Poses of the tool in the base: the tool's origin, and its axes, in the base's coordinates. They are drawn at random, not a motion.
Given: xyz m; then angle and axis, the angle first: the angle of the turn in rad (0 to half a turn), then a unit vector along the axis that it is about.
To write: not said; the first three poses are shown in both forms.
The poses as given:
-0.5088, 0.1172, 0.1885, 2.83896, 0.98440, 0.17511, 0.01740
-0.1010, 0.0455, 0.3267, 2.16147, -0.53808, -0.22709, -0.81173
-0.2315, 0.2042, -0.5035, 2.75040, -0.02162, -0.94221, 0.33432
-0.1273, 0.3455, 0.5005, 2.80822, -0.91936, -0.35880, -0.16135
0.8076, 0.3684, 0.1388, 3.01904, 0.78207, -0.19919, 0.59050
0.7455, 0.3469, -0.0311, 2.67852, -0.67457, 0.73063, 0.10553
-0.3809, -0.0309, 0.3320, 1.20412, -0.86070, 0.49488, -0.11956
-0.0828, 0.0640, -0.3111, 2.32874, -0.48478, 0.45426, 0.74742
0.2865, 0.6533, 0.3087, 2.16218, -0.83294, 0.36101, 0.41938
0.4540, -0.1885, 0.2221, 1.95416, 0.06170, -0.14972, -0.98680
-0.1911, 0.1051, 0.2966, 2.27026, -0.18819, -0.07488, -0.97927
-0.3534, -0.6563, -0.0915, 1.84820, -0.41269, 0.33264, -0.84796
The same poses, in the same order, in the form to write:
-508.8, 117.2, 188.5, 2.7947, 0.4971, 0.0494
-101.0, 45.5, 326.7, -1.1630, -0.4908, -1.7545
-231.5, 204.2, -503.5, -0.0595, -2.5915, 0.9195
-127.3, 345.5, 500.5, -2.5818, -1.0076, -0.4531
807.6, 368.4, 138.8, 2.3611, -0.6014, 1.7827
745.5, 346.9, -31.1, -1.8068, 1.9570, 0.2827
-380.9, -30.9, 332.0, -1.0364, 0.5959, -0.1440
-82.8, 64.0, -311.1, -1.1289, 1.0579, 1.7405
286.5, 653.3, 308.7, -1.8010, 0.7806, 0.9068
454.0, -188.5, 222.1, 0.1206, -0.2926, -1.9284
-191.1, 105.1, 296.6, -0.4272, -0.1700, -2.2232
-353.4, -656.3, -91.5, -0.7627, 0.6148, -1.5672

